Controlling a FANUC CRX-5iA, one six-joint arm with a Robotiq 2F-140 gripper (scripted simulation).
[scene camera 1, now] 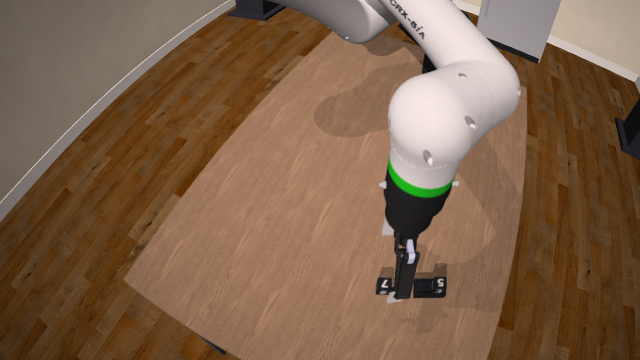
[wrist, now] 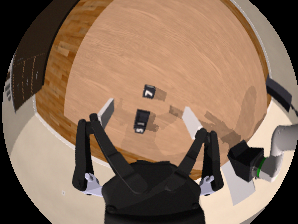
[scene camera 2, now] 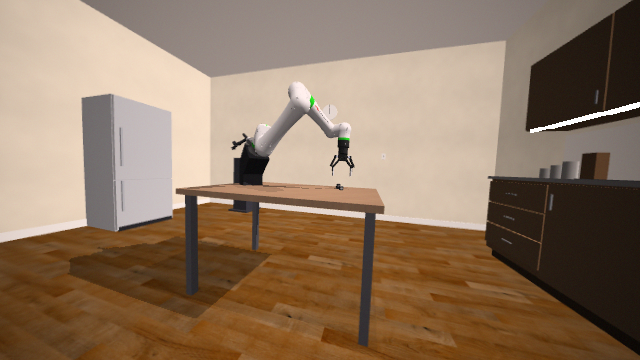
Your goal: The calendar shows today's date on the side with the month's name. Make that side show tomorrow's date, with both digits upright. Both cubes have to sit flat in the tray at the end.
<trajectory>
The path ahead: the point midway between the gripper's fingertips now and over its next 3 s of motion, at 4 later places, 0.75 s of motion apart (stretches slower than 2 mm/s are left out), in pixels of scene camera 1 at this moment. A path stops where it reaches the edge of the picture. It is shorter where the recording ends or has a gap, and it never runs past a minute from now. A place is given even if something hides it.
The gripper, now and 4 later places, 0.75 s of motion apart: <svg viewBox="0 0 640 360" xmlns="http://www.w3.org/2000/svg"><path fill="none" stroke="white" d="M391 266L389 271L388 275L385 280L385 281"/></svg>
</trajectory>
